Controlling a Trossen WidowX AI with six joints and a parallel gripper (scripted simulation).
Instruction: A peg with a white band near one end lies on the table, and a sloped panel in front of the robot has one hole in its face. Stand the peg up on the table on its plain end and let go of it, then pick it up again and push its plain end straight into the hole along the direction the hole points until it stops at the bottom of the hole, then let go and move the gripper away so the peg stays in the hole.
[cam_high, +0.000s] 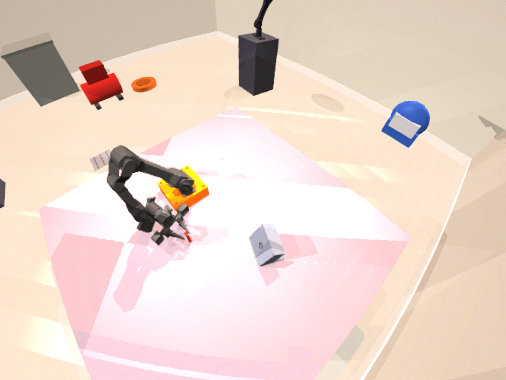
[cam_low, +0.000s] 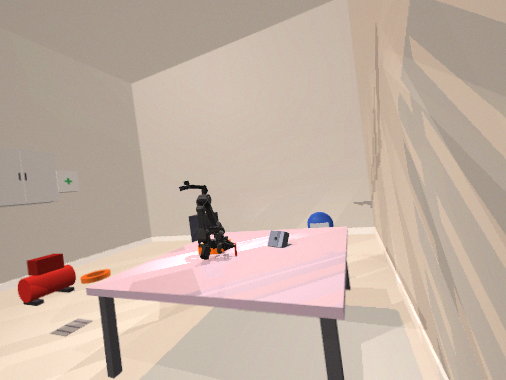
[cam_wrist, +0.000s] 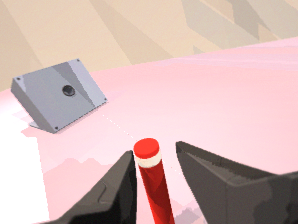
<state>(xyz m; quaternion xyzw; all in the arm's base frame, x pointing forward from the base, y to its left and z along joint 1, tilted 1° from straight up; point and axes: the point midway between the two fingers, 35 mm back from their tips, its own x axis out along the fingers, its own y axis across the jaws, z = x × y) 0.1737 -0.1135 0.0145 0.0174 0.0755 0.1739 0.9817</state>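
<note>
My gripper tip is 1 cm past the peg and 1 cm above it. From my gripper tip the other things lie so: sloped panel 23 cm to the left, 20 cm ahead, 2 cm below.
</note>
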